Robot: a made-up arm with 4 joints.
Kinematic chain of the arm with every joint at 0, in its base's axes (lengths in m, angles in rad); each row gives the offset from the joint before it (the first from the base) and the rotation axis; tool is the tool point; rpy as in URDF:
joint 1: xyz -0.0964 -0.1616 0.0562 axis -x
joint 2: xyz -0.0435 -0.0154 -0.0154 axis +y
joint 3: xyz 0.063 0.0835 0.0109 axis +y
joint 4: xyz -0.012 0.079 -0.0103 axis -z
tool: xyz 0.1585 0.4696 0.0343 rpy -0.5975 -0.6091 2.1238
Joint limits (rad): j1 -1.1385..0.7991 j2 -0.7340..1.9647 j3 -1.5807..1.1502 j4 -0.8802..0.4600
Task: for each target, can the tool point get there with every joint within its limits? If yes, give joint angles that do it. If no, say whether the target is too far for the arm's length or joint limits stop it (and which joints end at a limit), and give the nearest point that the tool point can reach.
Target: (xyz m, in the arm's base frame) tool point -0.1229 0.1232 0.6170
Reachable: yes | joints -0.9648 1.0520 0.2038 -0.6077
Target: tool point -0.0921 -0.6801 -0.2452
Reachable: no: joint limits stop it (at a limit: joint 1, joint 4) | nearest point -0.1060 -0.1137 -0.5914 | short by 0.664 m
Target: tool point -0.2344 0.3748 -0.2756
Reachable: yes | joints 0.4607 1.0769 -1.2047 -0.5701
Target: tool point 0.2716 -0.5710 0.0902
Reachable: no: joint limits stop it (at a limit: joint 1, joint 4) | nearest point 0.1488 -0.1949 0.6195 | short by 0.661 m
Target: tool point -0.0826 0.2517 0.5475
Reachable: yes | joints -0.9010 1.0805 0.3593 -0.3903
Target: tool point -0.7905 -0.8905 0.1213
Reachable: no: too far | nearest point -0.3467 -0.1968 0.6204 | short by 0.963 m
